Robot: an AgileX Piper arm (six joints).
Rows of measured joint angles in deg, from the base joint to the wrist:
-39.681 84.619 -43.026 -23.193 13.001 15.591
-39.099 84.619 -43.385 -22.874 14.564 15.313
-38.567 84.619 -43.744 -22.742 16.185 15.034
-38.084 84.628 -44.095 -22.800 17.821 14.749
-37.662 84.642 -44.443 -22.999 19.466 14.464
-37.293 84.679 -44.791 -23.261 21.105 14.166
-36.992 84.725 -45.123 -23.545 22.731 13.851
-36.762 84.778 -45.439 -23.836 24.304 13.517
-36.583 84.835 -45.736 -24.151 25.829 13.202
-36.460 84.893 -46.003 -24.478 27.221 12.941
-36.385 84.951 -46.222 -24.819 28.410 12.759
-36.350 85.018 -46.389 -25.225 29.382 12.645
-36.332 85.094 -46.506 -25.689 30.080 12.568
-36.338 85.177 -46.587 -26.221 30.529 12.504
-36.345 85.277 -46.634 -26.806 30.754 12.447
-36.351 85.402 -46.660 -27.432 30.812 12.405
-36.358 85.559 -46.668 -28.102 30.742 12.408
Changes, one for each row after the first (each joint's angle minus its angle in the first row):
0.582 0.000 -0.359 0.319 1.563 -0.278
1.114 0.000 -0.718 0.451 3.184 -0.557
1.597 0.009 -1.069 0.393 4.820 -0.842
2.019 0.023 -1.417 0.194 6.465 -1.127
2.388 0.060 -1.765 -0.068 8.104 -1.425
2.689 0.106 -2.097 -0.352 9.730 -1.740
2.919 0.159 -2.413 -0.643 11.303 -2.074
3.098 0.216 -2.710 -0.958 12.828 -2.389
3.221 0.274 -2.977 -1.285 14.220 -2.650
3.296 0.332 -3.196 -1.626 15.409 -2.832
3.331 0.399 -3.363 -2.032 16.381 -2.946
3.349 0.475 -3.480 -2.496 17.079 -3.023
3.343 0.558 -3.561 -3.028 17.528 -3.087
3.336 0.658 -3.608 -3.613 17.753 -3.144
3.330 0.783 -3.634 -4.239 17.811 -3.186
3.323 0.940 -3.642 -4.909 17.741 -3.183

